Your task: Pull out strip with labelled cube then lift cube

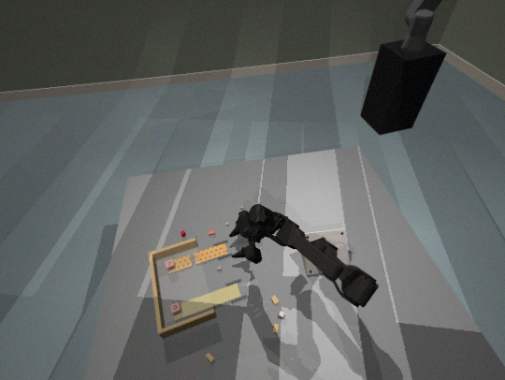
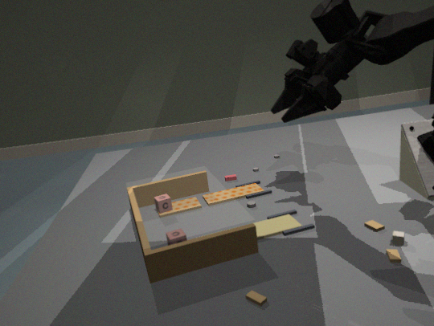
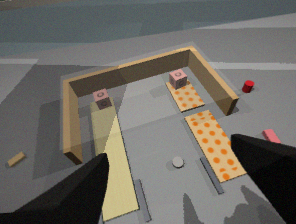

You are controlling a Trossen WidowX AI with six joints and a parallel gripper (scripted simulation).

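The grey disc is 200 mm below my gripper tip, 60 mm ahead of it and 30 mm to the right of it. From my gripper tip the other things lie so: white cube: 210 mm to the left, 190 mm below, 120 mm behind; pink block: 210 mm to the right, 200 mm below, 60 mm ahead.
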